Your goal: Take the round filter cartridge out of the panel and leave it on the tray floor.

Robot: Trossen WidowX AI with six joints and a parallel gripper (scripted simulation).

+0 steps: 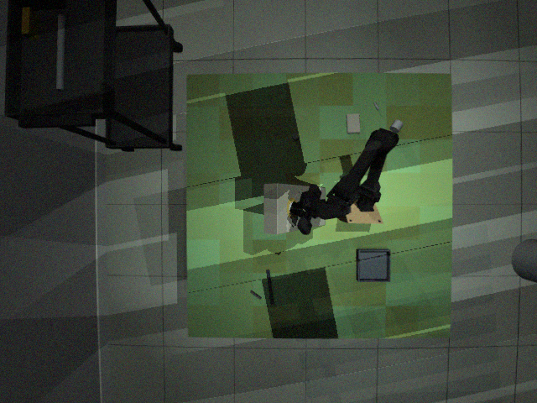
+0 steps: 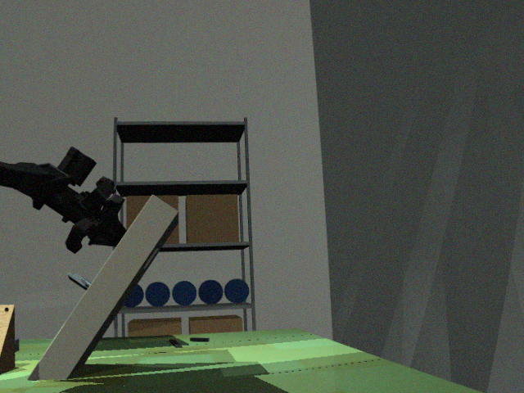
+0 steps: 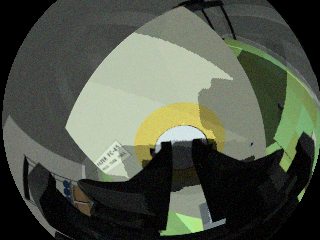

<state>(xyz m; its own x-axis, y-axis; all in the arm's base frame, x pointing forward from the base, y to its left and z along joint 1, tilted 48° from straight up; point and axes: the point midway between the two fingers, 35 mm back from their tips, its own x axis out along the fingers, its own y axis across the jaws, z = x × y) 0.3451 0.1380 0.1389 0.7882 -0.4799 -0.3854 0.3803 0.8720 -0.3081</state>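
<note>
The grey service panel is 4 cm behind my gripper tip and 8 cm below it. Also, from my gripper tip: white block 33 cm behind, 39 cm to the right, 24 cm below; then grey tray 41 cm behind, 30 cm to the left, 24 cm below; then round filter cartridge 1 cm ahead, 1 cm below.
</note>
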